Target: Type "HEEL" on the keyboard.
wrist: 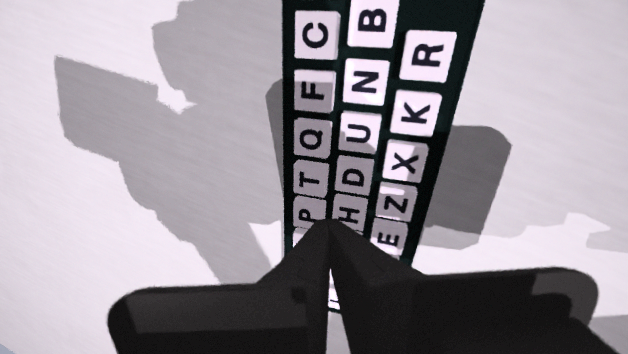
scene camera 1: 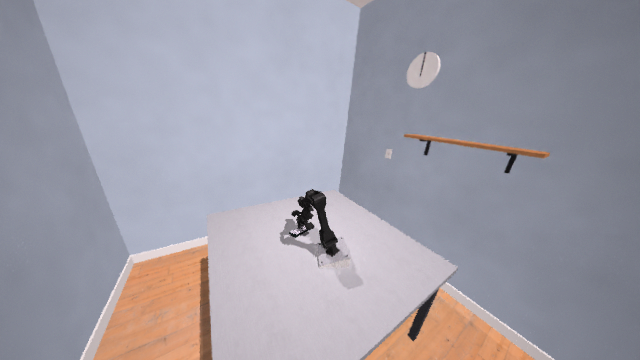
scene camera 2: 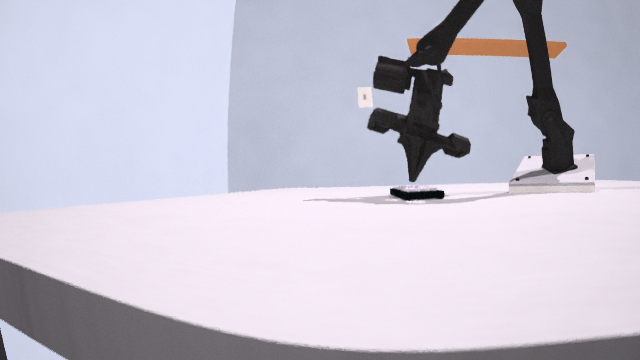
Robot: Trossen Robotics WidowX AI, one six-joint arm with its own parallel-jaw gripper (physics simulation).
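Places are measured from the arm's base along level axes (x right, y ahead, z up), in centimetres.
Where they show: gripper, fingertip midpoint: (wrist: 326,228) (scene camera 1: 299,228) (scene camera 2: 412,181); arm's base, origin of the base link: (scene camera 1: 332,251) (scene camera 2: 559,167).
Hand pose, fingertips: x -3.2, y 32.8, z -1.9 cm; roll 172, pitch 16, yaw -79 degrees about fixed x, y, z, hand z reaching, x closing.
Observation:
Things, the pixels of their top centre, and the offset from my fingertips. Level surfaces: height alone.
- keyboard, middle of its top: (wrist: 354,167) (scene camera 2: 413,186) (scene camera 1: 302,228) dx +2.7, dy -0.5, dz -0.9 cm
- P key, middle of its top: (wrist: 308,216) dx -0.3, dy +1.1, dz -0.9 cm
- H key, middle of its top: (wrist: 348,215) dx +0.4, dy -0.7, dz -0.9 cm
- E key, middle of its top: (wrist: 387,240) dx -0.3, dy -2.7, dz -0.9 cm
- large pale table, its level: dz -2.6 cm
The keyboard (scene camera 1: 295,233) (scene camera 2: 417,194) (wrist: 440,15) is a narrow dark green board with white letter keys, flat on the table under the gripper. My gripper (scene camera 2: 412,180) (wrist: 326,228) is shut and empty, pointing down. In scene camera 2 its tips are a small gap above the keyboard. In the wrist view the tips overlap the lower edge of the P key (wrist: 309,212) and the H key (wrist: 351,214). The E key (wrist: 389,239) shows to the right of the tips. The L key cannot be made out; the fingers hide most of that end of the keyboard.
The keyboard lies on the large pale table (scene camera 1: 270,305) (scene camera 2: 300,260). The arm's white base plate (scene camera 1: 327,261) (scene camera 2: 550,188) stands beside the keyboard, to its right in scene camera 2. The arm casts shadows across the keys and table. A wooden shelf (scene camera 1: 475,145) is on the wall.

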